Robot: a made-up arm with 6 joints. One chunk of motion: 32 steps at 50 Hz.
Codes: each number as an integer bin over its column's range. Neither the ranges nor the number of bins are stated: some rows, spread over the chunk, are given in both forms.
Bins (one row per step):
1: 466 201 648 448 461 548
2: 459 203 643 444 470 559
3: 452 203 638 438 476 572
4: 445 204 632 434 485 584
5: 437 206 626 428 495 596
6: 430 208 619 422 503 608
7: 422 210 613 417 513 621
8: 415 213 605 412 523 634
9: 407 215 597 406 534 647
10: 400 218 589 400 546 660
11: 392 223 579 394 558 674
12: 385 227 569 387 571 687
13: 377 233 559 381 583 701
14: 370 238 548 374 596 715
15: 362 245 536 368 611 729
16: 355 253 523 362 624 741
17: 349 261 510 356 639 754
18: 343 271 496 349 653 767
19: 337 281 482 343 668 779
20: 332 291 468 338 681 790
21: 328 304 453 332 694 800
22: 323 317 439 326 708 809
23: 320 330 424 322 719 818
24: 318 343 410 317 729 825
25: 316 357 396 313 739 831
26: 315 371 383 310 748 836
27: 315 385 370 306 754 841
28: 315 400 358 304 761 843
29: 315 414 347 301 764 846
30: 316 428 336 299 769 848
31: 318 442 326 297 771 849
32: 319 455 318 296 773 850
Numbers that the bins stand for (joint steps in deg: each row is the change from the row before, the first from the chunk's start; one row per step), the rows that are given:
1: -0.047 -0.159 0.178 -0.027 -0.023 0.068
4: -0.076 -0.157 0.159 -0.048 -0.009 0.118
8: -0.118 -0.151 0.127 -0.081 0.014 0.188
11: -0.151 -0.144 0.095 -0.108 0.035 0.245
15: -0.193 -0.128 0.044 -0.147 0.067 0.322
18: -0.219 -0.110 -0.004 -0.176 0.092 0.375
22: -0.247 -0.078 -0.073 -0.211 0.125 0.434
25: -0.257 -0.050 -0.124 -0.230 0.144 0.465
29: -0.259 -0.010 -0.183 -0.248 0.159 0.486
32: -0.253 0.019 -0.218 -0.256 0.164 0.491
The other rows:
2: -0.057 -0.158 0.172 -0.033 -0.018 0.083
3: -0.067 -0.158 0.166 -0.042 -0.014 0.102
5: -0.088 -0.156 0.152 -0.057 -0.003 0.135
6: -0.097 -0.154 0.144 -0.066 0.002 0.152
7: -0.109 -0.153 0.136 -0.074 0.008 0.170
9: -0.130 -0.149 0.117 -0.090 0.021 0.207
10: -0.139 -0.147 0.108 -0.099 0.028 0.225
12: -0.160 -0.141 0.083 -0.119 0.043 0.263
13: -0.172 -0.137 0.071 -0.128 0.050 0.282
14: -0.181 -0.133 0.058 -0.138 0.058 0.302
16: -0.203 -0.123 0.028 -0.156 0.075 0.338
17: -0.211 -0.117 0.013 -0.165 0.084 0.357
19: -0.228 -0.103 -0.021 -0.185 0.101 0.392
20: -0.235 -0.096 -0.038 -0.192 0.109 0.407
21: -0.240 -0.087 -0.056 -0.202 0.117 0.421
23: -0.252 -0.069 -0.091 -0.217 0.132 0.446
24: -0.254 -0.060 -0.108 -0.224 0.138 0.456
26: -0.259 -0.040 -0.140 -0.235 0.149 0.472
27: -0.259 -0.030 -0.156 -0.241 0.153 0.479
28: -0.259 -0.020 -0.170 -0.244 0.157 0.481
30: -0.257 0.000 -0.196 -0.251 0.162 0.488
31: -0.254 0.010 -0.208 -0.254 0.163 0.490

